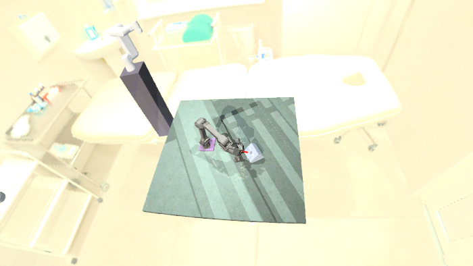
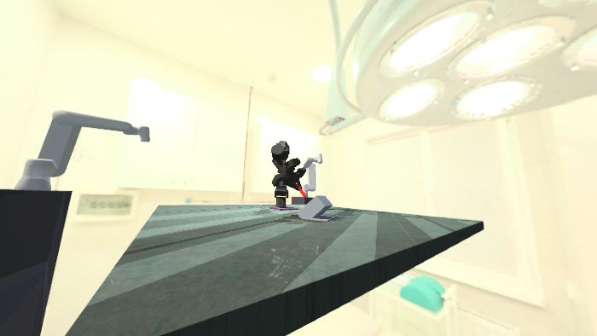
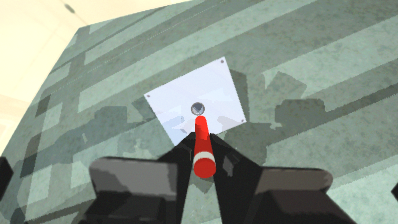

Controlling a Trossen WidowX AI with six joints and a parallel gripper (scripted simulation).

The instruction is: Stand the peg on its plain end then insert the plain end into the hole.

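Now: gripper tip 80 mm above the sloped panel, 70 mm short of it and 30 mm to the right of it. Also, from my gripper tip: red peg 10 mm behind, 10 mm above.
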